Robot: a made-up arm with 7 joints.
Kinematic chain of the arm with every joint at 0, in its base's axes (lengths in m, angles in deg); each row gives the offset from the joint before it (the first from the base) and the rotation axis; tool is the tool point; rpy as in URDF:
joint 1: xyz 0 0 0.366 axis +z
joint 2: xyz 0 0 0 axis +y
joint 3: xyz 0 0 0.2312 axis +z
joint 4: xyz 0.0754 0 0 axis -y
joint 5: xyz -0.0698 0 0.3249 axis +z
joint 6: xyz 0 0 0 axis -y
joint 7: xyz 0.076 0 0 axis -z
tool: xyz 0 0 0 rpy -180 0 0
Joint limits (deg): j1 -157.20..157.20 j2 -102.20..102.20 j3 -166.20..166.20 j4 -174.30..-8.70 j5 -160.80..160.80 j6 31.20..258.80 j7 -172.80..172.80
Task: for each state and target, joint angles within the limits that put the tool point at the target. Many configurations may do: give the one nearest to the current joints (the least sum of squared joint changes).
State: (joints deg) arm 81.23 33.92 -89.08 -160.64 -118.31 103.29 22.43
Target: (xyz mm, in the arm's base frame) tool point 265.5 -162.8 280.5
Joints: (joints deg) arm 68.46 34.96 -91.34 -154.19 -117.93 100.25 22.43
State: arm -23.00 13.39 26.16 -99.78 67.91 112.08 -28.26
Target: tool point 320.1 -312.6 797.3
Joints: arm -46.15 6.79 5.84 -63.48 64.67 112.07 -28.26
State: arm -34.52 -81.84 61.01 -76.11 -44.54 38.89 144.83
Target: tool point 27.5 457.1 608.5
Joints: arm -35.72 -84.41 66.12 -88.04 -42.19 34.26 144.83
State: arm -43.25 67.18 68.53 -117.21 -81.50 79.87 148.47
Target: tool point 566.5 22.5 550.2
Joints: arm -49.10 52.47 81.99 -76.32 -82.42 84.61 148.47
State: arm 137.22 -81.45 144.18 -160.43 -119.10 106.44 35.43
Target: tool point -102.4 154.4 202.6
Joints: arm 114.86 -100.22 164.95 -171.04 -117.95 110.18 35.43
